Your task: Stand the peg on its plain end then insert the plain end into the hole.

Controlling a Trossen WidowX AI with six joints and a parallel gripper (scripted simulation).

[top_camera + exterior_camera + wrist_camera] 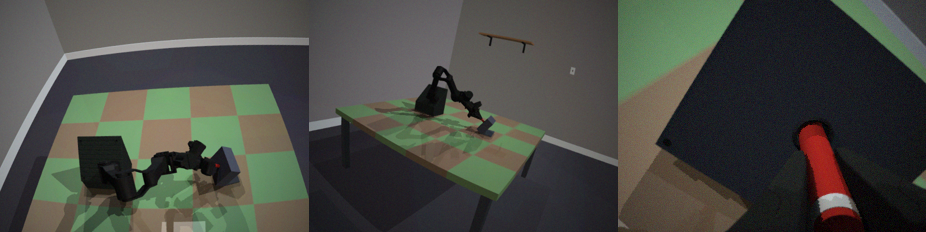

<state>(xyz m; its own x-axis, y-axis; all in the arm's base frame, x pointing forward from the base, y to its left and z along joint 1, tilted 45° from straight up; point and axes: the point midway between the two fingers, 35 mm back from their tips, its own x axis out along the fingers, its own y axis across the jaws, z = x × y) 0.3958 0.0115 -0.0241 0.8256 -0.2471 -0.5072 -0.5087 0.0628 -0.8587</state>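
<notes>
The dark sloped panel is 40 mm ahead of my gripper tip, 30 mm below it and 10 mm to the left of it. Round my gripper tip: red peg: 10 mm behind, 10 mm above.
</notes>
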